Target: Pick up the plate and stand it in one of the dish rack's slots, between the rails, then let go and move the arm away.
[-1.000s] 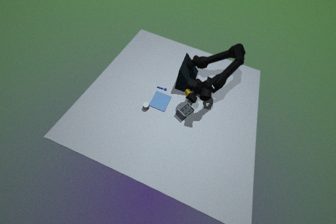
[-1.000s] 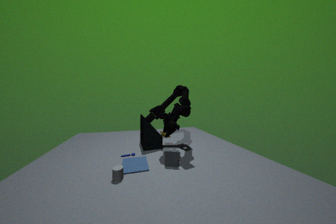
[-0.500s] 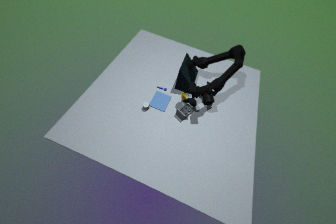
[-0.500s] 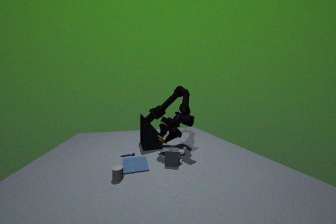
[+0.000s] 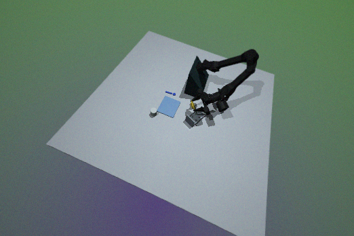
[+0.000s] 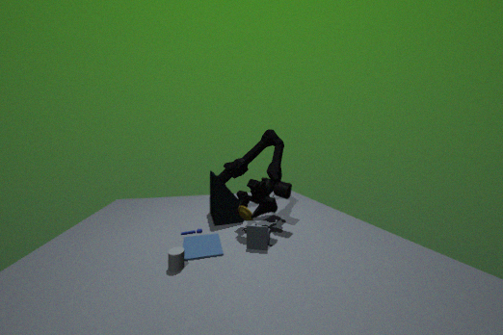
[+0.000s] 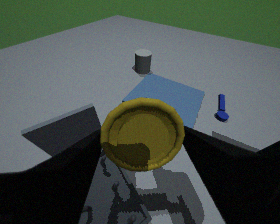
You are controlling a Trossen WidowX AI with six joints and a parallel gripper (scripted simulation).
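Now: gripper tip 7 cm above the dish rack, 5 cm to the right of it and 3 cm short of it. The rest, counted from my gripper tip: yellow plate: 1 cm to the left; blue spoon: 19 cm to the right, 9 cm below, 9 cm behind; light blue mat: 16 cm to the right, 9 cm below, 3 cm ahead.
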